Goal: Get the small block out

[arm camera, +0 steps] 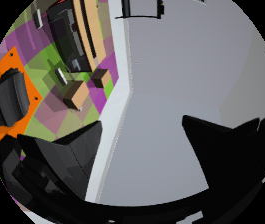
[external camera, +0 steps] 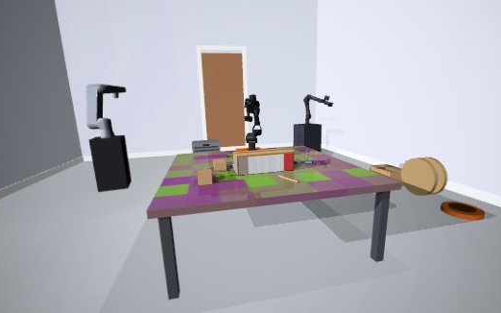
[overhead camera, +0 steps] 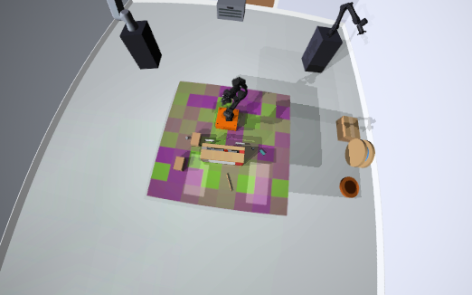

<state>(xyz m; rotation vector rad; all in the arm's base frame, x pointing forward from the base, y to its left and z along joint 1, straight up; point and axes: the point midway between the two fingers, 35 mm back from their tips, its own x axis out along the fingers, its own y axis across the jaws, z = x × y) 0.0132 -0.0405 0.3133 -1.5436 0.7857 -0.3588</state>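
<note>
The long tan box lies 320 mm below my gripper tip, 300 mm ahead of it and 10 mm to the left of it. Also, from my gripper tip: red piece (310 mm ahead, 290 mm below, 30 mm to the left); then cyan piece (390 mm to the left, 380 mm below, 300 mm ahead); then thin stick (580 mm ahead, 380 mm below, 60 mm to the left).
</note>
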